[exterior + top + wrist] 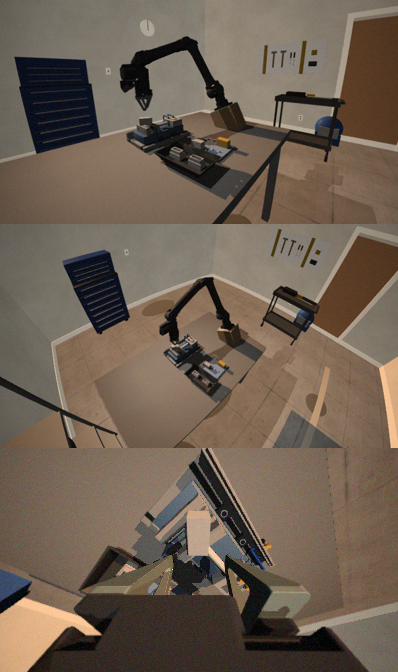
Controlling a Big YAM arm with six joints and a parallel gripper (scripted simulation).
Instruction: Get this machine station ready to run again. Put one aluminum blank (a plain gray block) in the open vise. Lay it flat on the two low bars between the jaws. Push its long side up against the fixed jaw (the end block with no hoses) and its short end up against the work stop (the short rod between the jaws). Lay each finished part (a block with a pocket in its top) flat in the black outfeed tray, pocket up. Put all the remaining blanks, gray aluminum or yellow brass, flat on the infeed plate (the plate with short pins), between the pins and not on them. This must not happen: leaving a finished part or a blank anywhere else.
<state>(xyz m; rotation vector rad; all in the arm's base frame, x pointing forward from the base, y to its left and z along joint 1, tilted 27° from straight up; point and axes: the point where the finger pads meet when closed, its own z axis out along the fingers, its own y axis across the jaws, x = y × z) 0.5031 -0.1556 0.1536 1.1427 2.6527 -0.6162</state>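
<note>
My gripper is now 15 cm above the vise, 7 cm past it and 2 cm to the right of it. From my hand the other things lie so: yellow brass blank: 37 cm to the left, 16 cm below, 16 cm behind.
</note>
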